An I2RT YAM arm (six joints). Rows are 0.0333 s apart.
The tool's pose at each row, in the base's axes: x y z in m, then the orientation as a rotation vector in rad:
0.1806, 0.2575, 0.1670, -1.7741, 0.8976, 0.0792
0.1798, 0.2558, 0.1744, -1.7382, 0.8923, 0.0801
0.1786, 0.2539, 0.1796, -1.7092, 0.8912, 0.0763
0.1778, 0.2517, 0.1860, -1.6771, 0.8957, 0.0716
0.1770, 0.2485, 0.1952, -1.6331, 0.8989, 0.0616
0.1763, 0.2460, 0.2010, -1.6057, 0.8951, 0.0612
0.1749, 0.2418, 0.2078, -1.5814, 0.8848, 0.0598
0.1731, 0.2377, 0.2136, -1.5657, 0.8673, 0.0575
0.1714, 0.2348, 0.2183, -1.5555, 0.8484, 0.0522
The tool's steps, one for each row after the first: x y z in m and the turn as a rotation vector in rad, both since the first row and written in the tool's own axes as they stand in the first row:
-0.0031, -0.0052, -0.0047, 0.0326, -0.0124, 0.0078
-0.0053, -0.0083, -0.0088, 0.0599, -0.0176, 0.0142
-0.0077, -0.0126, -0.0136, 0.0891, -0.0198, 0.0248
-0.0108, -0.0190, -0.0203, 0.1310, -0.0219, 0.0359
-0.0127, -0.0229, -0.0250, 0.1562, -0.0303, 0.0419
-0.0146, -0.0269, -0.0318, 0.1803, -0.0410, 0.0422
-0.0164, -0.0299, -0.0382, 0.1985, -0.0534, 0.0346
-0.0182, -0.0322, -0.0432, 0.2131, -0.0634, 0.0228

